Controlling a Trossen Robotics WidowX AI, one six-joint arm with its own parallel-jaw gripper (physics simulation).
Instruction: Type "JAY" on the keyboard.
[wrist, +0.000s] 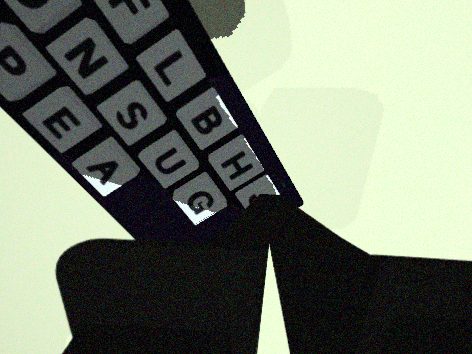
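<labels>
My gripper (268, 204) is 11 cm from the lens. A keyboard (142, 206) is in the scene as well, and the keyboard too is 11 cm from the lens.
</labels>
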